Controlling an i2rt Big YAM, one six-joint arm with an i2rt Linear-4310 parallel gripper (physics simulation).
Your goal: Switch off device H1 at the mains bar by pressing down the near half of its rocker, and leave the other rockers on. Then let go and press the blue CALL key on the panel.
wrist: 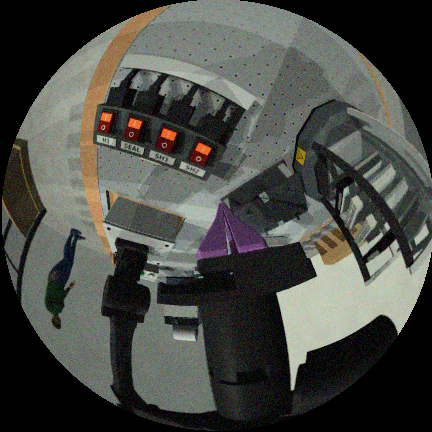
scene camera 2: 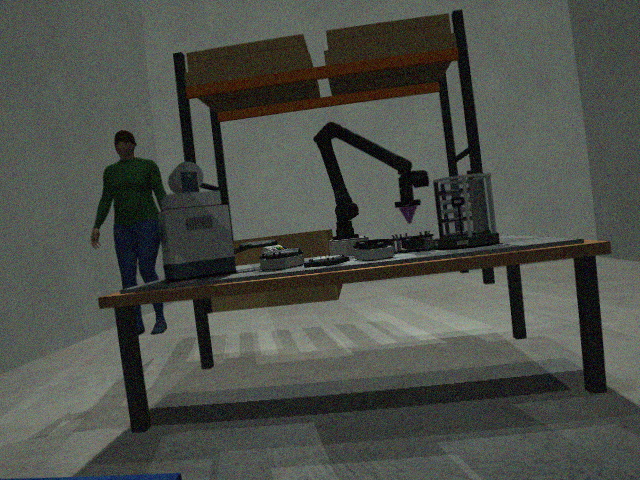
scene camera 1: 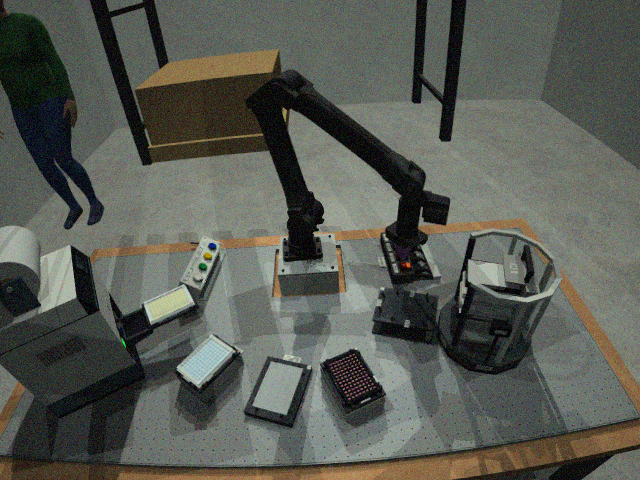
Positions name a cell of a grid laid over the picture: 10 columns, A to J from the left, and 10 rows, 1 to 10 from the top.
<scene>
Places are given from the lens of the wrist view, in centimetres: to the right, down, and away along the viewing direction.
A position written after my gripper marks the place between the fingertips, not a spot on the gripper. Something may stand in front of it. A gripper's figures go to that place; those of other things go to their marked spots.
my gripper (wrist: F5): 0, -1, 15
round caged device (wrist: H4): 17, -11, 11
</scene>
